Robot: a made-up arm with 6 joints. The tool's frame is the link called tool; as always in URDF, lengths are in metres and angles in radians. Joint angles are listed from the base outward.
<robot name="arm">
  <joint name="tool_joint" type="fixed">
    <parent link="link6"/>
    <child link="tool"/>
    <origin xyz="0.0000 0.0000 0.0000"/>
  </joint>
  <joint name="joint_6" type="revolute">
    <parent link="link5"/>
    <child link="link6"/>
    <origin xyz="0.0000 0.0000 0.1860"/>
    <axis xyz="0 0 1"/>
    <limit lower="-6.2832" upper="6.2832"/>
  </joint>
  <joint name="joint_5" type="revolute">
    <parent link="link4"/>
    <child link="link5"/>
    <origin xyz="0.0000 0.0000 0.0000"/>
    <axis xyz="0 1 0"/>
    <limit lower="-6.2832" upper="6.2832"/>
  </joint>
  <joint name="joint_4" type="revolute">
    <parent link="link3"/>
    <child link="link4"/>
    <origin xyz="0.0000 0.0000 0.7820"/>
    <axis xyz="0 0 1"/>
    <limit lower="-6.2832" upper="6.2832"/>
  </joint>
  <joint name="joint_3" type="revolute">
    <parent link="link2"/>
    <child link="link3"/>
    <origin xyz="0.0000 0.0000 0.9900"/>
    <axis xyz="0 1 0"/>
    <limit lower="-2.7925" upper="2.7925"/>
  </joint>
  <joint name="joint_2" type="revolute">
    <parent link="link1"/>
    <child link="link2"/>
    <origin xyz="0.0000 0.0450 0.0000"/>
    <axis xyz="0 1 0"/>
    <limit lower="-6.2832" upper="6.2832"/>
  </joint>
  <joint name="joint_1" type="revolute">
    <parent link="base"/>
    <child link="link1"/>
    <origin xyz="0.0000 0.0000 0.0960"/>
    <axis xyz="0 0 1"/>
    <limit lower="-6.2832" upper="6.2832"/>
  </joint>
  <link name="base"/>
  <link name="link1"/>
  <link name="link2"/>
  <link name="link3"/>
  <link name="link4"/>
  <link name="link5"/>
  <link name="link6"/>
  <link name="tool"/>
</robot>
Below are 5 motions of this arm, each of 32 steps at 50 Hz.
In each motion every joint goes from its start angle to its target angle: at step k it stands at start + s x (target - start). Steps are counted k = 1, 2, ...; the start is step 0. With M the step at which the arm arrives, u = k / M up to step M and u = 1 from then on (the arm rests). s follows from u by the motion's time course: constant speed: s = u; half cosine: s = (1 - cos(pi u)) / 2; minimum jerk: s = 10 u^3 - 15 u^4 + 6 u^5.
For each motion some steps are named. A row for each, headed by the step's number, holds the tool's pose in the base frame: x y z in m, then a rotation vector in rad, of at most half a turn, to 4 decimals.
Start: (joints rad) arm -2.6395 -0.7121 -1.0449 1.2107 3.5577 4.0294
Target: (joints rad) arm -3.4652 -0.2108 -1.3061 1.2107 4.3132 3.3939
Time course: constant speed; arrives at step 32
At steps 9, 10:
9: 1.1005 0.3639 0.8158 0.1563 -1.7112 -0.6105
10: 1.0992 0.3362 0.8273 0.1394 -1.7347 -0.6619

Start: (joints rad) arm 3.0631 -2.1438 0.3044 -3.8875 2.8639 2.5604
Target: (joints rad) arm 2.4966 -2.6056 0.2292 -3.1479 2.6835 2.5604
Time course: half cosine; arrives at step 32
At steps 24, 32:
24: 0.7909 -0.5618 -1.1843 -1.5133 0.0153 1.7944
32: 0.6698 -0.5608 -1.2558 -1.4073 0.0461 1.6463

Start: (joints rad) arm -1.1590 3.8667 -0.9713 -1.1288 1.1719 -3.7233
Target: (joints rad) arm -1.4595 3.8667 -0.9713 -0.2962 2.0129 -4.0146
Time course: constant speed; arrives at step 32
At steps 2, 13, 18, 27, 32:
2: -0.3041 0.4488 -1.4848 -2.4730 -0.4401 1.5443
13: -0.2519 0.5407 -1.4455 -2.0839 -0.0587 1.4581
18: -0.2138 0.5770 -1.4257 -1.9005 0.0662 1.3627
27: -0.1281 0.6238 -1.3875 -1.5777 0.2225 1.1240
32: -0.0753 0.6369 -1.3654 -1.4062 0.2751 0.9621

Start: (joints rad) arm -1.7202 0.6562 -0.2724 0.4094 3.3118 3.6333
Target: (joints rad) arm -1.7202 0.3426 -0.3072 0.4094 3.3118 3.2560
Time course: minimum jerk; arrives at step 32
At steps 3, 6, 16, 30, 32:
3: -0.0867 -0.7942 1.4482 -1.7149 2.1314 0.5828
6: -0.0840 -0.7758 1.4588 -1.7379 2.1266 0.5668
16: -0.0528 -0.5689 1.5567 -1.9901 2.0628 0.4017
30: -0.0164 -0.3272 1.6276 -2.2747 1.9647 0.2413
32: -0.0163 -0.3261 1.6278 -2.2760 1.9642 0.2407

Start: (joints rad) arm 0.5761 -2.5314 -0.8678 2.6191 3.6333 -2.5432
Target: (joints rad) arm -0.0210 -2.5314 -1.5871 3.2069 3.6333 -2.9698
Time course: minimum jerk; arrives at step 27
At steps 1, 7, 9, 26, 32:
1: -0.4060 -0.2621 -1.3323 0.0604 -0.8185 1.6448
7: -0.3839 -0.2066 -1.3244 0.0204 -0.8919 1.4606
9: -0.3612 -0.1627 -1.3147 -0.0093 -0.9533 1.3032
26: -0.1032 0.0529 -1.1340 -0.1242 -1.4624 0.0539
32: -0.1030 0.0529 -1.1338 -0.1242 -1.4627 0.0532

